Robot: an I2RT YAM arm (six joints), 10 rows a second.
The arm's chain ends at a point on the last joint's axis. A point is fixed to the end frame.
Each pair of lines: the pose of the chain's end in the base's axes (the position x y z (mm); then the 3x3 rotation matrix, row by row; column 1 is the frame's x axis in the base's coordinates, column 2 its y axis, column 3 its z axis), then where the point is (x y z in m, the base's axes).
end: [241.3, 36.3, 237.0], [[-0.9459, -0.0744, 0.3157], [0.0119, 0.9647, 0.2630], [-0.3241, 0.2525, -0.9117]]
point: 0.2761 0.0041 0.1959
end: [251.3, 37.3, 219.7], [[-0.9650, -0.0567, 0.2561], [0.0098, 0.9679, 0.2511], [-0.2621, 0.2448, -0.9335]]
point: 0.2833 0.0046 0.1768
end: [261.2, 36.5, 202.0], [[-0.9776, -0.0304, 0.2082], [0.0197, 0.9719, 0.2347], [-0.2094, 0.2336, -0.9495]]
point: 0.2904 0.0027 0.1579
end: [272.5, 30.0, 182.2], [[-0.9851, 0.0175, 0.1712], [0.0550, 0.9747, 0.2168], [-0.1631, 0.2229, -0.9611]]
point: 0.2983 -0.0053 0.1372
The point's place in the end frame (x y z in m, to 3 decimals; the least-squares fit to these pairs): -0.020 -0.044 0.040
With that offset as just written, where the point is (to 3 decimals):
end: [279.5, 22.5, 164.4], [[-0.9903, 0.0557, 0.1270], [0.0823, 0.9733, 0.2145], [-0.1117, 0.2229, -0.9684]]
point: 0.302 -0.013 0.118
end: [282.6, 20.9, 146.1], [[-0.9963, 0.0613, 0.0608], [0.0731, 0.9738, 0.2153], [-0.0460, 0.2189, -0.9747]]
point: 0.302 -0.015 0.098
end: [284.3, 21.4, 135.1], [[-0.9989, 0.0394, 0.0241], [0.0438, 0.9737, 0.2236], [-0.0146, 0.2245, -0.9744]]
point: 0.304 -0.013 0.087
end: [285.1, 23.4, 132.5], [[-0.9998, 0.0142, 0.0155], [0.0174, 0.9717, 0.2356], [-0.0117, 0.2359, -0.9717]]
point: 0.305 -0.010 0.083
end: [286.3, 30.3, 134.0], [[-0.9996, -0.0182, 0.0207], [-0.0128, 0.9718, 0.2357], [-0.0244, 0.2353, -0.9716]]
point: 0.308 -0.003 0.085
